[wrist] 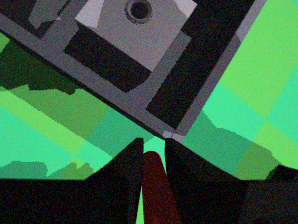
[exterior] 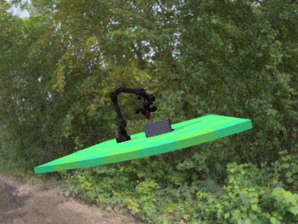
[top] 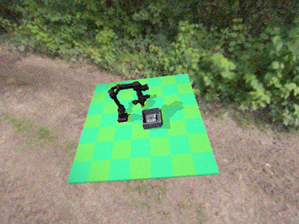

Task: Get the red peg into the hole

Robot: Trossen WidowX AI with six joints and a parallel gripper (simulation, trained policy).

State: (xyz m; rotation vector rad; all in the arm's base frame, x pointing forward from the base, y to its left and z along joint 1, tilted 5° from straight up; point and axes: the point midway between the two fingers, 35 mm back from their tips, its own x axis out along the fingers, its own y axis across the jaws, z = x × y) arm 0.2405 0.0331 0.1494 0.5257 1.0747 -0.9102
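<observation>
Right now my gripper tip is 100 mm to the left of the grey plate, 90 mm above it and 70 mm short of it. Round my gripper tip: box 110 mm below, 100 mm to the right, 70 mm ahead; red peg 20 mm to the left, 20 mm above, 10 mm behind.
</observation>
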